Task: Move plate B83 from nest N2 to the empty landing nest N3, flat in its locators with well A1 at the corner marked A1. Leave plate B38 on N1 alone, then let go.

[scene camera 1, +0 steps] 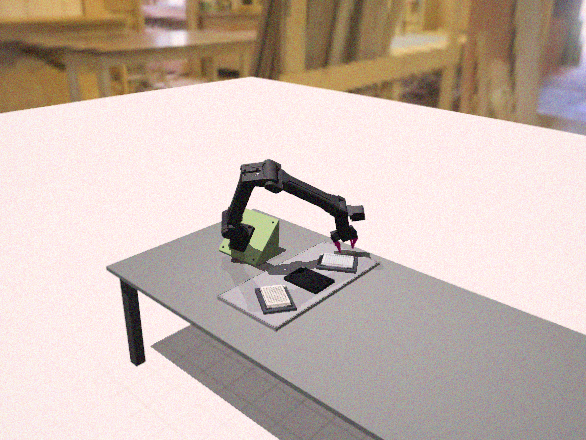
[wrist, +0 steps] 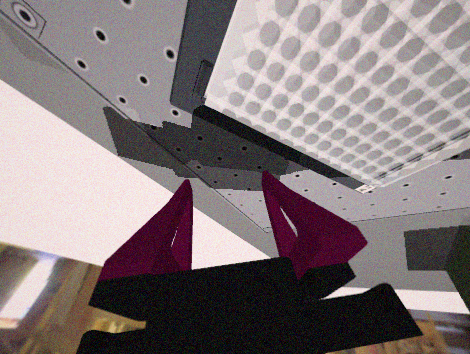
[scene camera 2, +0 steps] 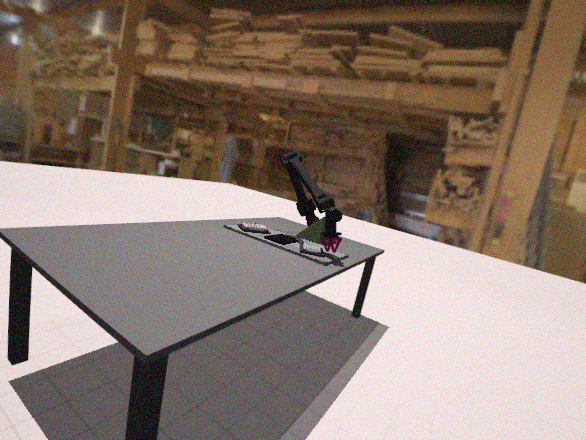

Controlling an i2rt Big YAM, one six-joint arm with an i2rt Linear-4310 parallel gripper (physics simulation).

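A white well plate (scene camera 1: pixel 337 260) (scene camera 2: pixel 312 245) (wrist: pixel 350 75) sits in a dark grey nest (wrist: pixel 199 40) at the right end of the board in scene camera 1. A small A1 label (wrist: pixel 365 188) shows at that nest's corner in the wrist view. A cream well plate (scene camera 1: pixel 274 295) (scene camera 2: pixel 251 227) sits in the nest at the other end. A black nest (scene camera 1: pixel 309 280) (scene camera 2: pixel 282 239) between them holds no visible plate. Plate and nest codes are not readable. My gripper (scene camera 1: pixel 346 249) (scene camera 2: pixel 331 251) (wrist: pixel 226 180) is partly open and empty, beside and above the white plate's edge, with the plate outside the fingers.
The nests stand on a light grey perforated board (scene camera 1: pixel 239 296) (wrist: pixel 145 27) on the grey table (scene camera 1: pixel 425 340) (scene camera 2: pixel 150 285). The arm's green wedge base (scene camera 1: pixel 267 240) stands behind the board. The board's edge and the table edge lie close to the gripper.
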